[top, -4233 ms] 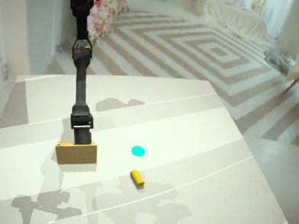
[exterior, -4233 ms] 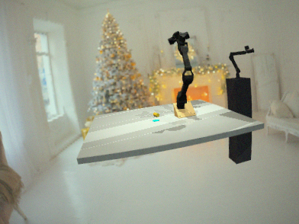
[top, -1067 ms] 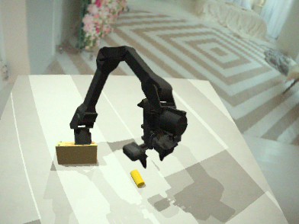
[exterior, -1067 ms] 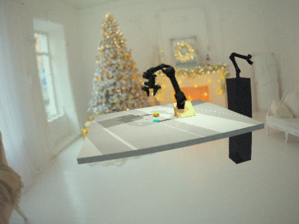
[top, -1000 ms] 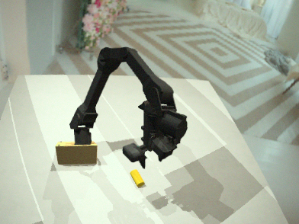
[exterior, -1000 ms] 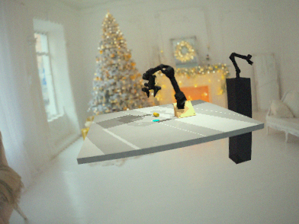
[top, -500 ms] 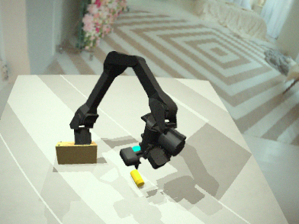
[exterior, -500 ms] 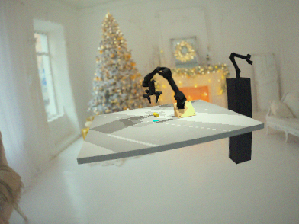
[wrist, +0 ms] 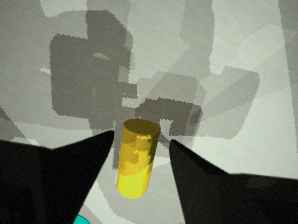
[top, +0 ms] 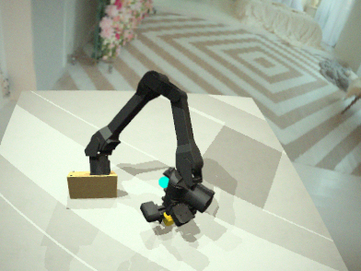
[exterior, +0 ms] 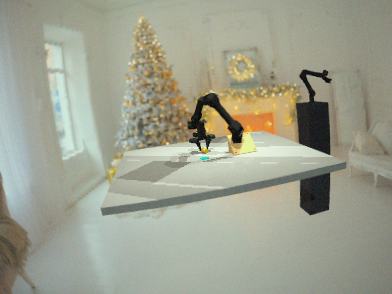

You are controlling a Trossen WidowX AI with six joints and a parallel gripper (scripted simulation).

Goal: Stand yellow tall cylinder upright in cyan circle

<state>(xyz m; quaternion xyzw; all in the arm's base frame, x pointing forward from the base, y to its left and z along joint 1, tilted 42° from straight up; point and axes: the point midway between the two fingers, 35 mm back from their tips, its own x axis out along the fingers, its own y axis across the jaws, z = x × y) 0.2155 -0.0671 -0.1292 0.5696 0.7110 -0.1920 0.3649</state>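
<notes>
My gripper tip is 30 mm short of the cyan circle, 180 mm to the right of it and 10 mm above it. From my gripper tip the other things lie so: yellow tall cylinder (20 mm to the left).
</notes>
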